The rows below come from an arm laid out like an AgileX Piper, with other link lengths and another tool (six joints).
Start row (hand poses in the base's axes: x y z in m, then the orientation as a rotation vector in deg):
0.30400, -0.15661, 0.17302, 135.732, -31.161, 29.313
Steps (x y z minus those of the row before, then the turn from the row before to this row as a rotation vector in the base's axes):
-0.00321, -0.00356, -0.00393, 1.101, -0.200, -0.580
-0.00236, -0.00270, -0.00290, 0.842, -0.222, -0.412
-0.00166, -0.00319, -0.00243, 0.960, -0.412, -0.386
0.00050, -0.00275, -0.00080, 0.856, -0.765, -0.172
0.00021, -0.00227, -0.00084, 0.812, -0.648, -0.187
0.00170, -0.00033, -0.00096, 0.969, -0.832, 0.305
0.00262, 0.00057, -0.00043, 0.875, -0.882, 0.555
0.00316, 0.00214, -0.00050, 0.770, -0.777, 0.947
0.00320, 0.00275, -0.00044, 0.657, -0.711, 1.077
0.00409, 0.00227, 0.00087, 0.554, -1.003, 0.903
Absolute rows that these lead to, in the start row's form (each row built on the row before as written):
0.30079, -0.16017, 0.16909, 136.522, -32.341, 29.118
0.29843, -0.16287, 0.16619, 137.125, -33.241, 29.064
0.29677, -0.16606, 0.16376, 137.822, -34.244, 29.232
0.29727, -0.16881, 0.16296, 138.462, -35.113, 29.946
0.29748, -0.17108, 0.16212, 139.063, -35.936, 30.519
0.29918, -0.17141, 0.16116, 139.998, -36.321, 31.497
0.30180, -0.17084, 0.16073, 140.945, -36.388, 32.662
0.30496, -0.16870, 0.16023, 141.978, -35.893, 33.875
0.30816, -0.16595, 0.15979, 142.965, -35.155, 35.080
0.31225, -0.16368, 0.16066, 143.720, -34.681, 36.618

